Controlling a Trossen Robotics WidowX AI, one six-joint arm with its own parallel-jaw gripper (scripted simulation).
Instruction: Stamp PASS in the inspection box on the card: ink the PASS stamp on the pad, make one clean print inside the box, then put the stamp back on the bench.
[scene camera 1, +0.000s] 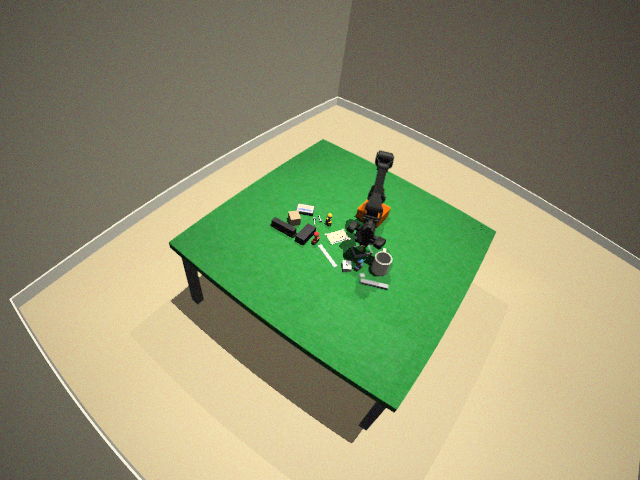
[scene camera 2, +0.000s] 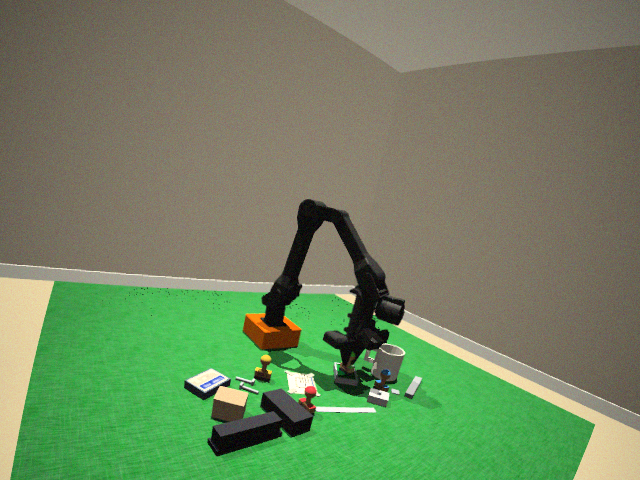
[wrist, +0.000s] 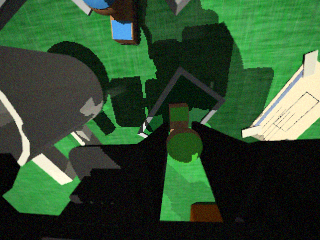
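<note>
Visible to me: a green-knobbed PASS stamp, a grey-framed ink pad, a cardboard box and my gripper. The wrist view shows my gripper too.
</note>
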